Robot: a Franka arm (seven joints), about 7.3 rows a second.
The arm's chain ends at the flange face. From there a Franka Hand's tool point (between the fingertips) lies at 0.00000 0.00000 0.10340 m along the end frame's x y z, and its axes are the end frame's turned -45 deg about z.
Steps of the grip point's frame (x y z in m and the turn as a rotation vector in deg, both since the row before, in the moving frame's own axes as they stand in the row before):
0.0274, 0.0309, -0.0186, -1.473, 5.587, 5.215
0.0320, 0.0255, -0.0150, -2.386, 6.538, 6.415
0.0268, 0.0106, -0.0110, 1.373, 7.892, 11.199
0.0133, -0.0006, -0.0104, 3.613, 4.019, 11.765
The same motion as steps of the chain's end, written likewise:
0.0320, 0.0073, -0.0181, 2.909, 4.992, 5.215
0.0290, 0.0000, -0.0142, 2.936, 6.310, 6.415
0.0171, -0.0006, -0.0100, 6.551, 4.610, 11.199
0.0075, -0.0002, -0.0099, 5.397, 0.287, 11.765

